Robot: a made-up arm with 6 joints.
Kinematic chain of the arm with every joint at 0, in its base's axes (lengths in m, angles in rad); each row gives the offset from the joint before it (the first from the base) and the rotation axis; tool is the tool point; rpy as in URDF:
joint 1: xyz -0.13 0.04 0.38 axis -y
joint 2: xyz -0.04 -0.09 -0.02 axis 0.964 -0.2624 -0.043
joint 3: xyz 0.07 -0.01 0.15 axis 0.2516 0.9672 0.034
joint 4: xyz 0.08 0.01 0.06 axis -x
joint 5: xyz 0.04 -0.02 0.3 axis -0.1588 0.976 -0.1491
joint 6: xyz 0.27 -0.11 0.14 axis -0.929 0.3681 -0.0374
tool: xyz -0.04 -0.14 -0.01 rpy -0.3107 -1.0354 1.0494
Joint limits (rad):
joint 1: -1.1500..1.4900
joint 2: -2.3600..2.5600
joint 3: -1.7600..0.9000
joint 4: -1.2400..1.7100
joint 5: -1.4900..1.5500
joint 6: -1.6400..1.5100
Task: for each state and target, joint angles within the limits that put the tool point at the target. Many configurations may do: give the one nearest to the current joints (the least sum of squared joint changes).
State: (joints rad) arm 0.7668 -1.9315 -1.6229 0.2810 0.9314 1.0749
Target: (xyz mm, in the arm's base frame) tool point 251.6 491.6 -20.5
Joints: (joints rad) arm 1.0544 -2.3154 -1.3098 0.4162 0.9581 1.1813
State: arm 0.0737 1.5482 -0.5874 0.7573 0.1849 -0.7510
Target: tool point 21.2 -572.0 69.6
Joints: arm 0.1565 2.0374 -0.3005 0.3620 0.7197 -1.0039
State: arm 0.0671 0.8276 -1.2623 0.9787 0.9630 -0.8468
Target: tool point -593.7 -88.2 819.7
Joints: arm 0.2763 0.5389 -1.3475 1.0660 0.5751 -0.4748
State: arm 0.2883 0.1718 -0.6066 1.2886 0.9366 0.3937
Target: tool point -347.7 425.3 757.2
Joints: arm 0.4712 -0.3041 -1.0346 1.5730 1.1720 0.1090
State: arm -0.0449 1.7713 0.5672 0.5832 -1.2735 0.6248
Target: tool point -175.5 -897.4 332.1
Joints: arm -0.0587 1.8296 0.3430 0.7796 -1.4900 0.5870
